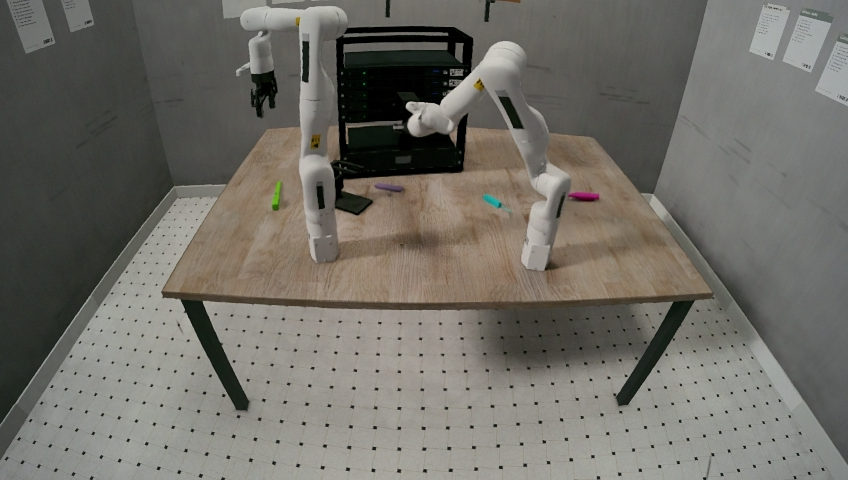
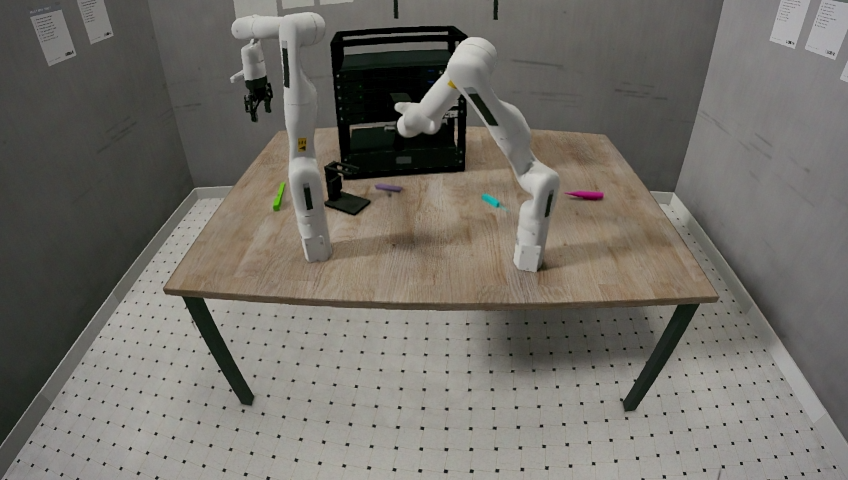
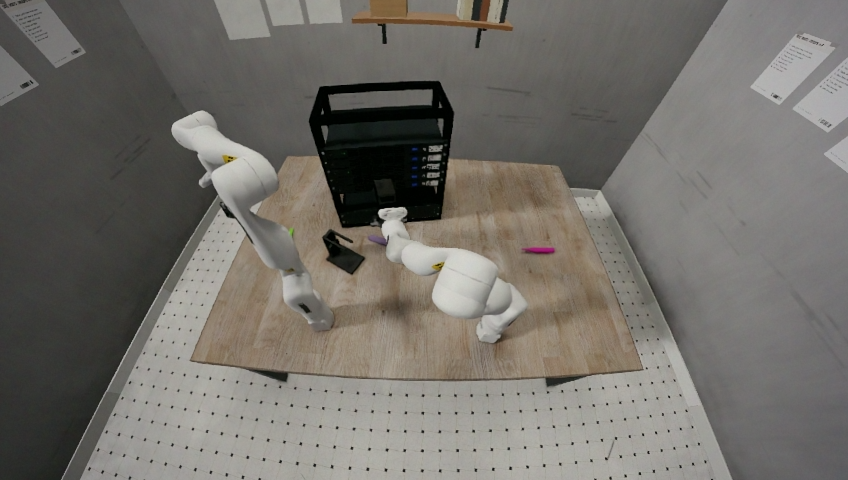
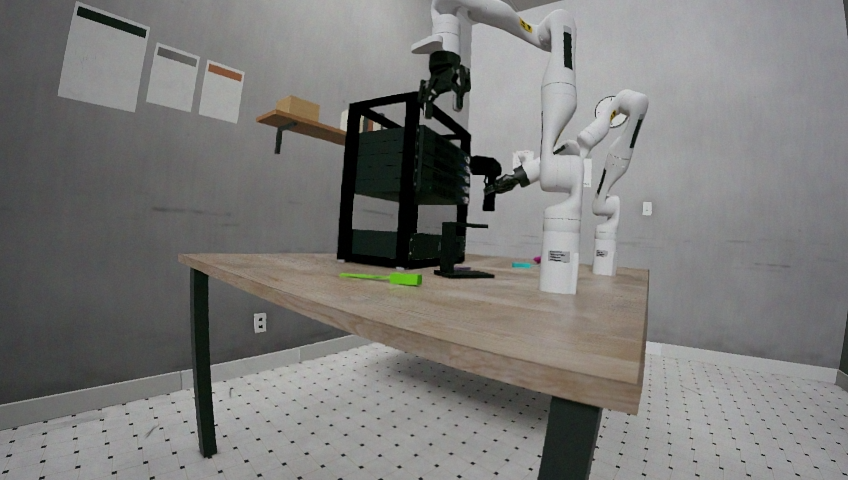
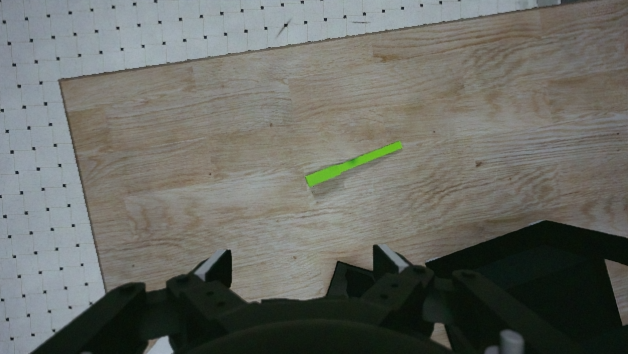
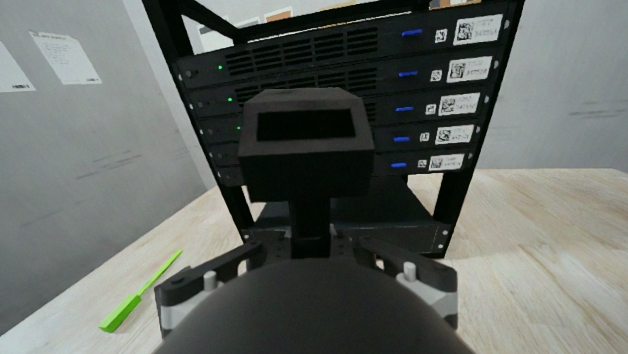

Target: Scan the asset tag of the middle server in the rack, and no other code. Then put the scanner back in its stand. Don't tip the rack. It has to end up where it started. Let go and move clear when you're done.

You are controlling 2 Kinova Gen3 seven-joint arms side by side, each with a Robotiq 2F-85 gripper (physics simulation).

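The black rack stands upright at the table's back. The middle server's white asset tag faces out at its right end, with a smaller code beside it; other tagged servers lie above and below. My right gripper is shut on the handle of the black scanner, holding it upright before the rack, left of the tags. The empty scanner stand is at front left of the rack. My left gripper is open and empty, high up.
A green tool lies at the left. A purple tool lies near the rack's front. A teal tool and a magenta tool lie to the right. A wall shelf hangs behind the rack.
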